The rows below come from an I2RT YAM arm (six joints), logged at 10 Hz.
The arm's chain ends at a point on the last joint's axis. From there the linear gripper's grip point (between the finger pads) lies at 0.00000 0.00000 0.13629 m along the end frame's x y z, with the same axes.
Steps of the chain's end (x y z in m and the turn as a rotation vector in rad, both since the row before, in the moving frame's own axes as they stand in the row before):
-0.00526, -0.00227, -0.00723, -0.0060, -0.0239, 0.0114
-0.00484, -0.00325, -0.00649, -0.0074, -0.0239, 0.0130
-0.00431, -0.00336, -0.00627, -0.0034, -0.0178, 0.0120
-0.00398, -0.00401, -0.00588, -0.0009, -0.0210, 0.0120
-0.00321, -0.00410, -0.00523, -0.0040, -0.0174, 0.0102
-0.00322, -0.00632, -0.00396, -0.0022, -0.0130, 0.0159
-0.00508, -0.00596, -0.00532, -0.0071, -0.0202, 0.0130
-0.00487, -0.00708, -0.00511, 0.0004, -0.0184, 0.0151
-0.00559, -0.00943, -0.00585, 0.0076, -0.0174, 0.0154
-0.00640, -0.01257, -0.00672, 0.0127, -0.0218, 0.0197
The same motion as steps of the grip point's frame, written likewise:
-0.00852, -0.00147, -0.00727, -0.0060, -0.0239, 0.0114
-0.00810, -0.00226, -0.00653, -0.0074, -0.0239, 0.0130
-0.00674, -0.00291, -0.00629, -0.0034, -0.0178, 0.0120
-0.00684, -0.00390, -0.00591, -0.0009, -0.0210, 0.0120
-0.00558, -0.00357, -0.00525, -0.0040, -0.0174, 0.0102
-0.00499, -0.00603, -0.00397, -0.0022, -0.0130, 0.0159
-0.00784, -0.00501, -0.00535, -0.0071, -0.0202, 0.0130
-0.00738, -0.00715, -0.00513, 0.0004, -0.0184, 0.0151
-0.00795, -0.01048, -0.00587, 0.0076, -0.0174, 0.0154
-0.00935, -0.01433, -0.00676, 0.0127, -0.0218, 0.0197

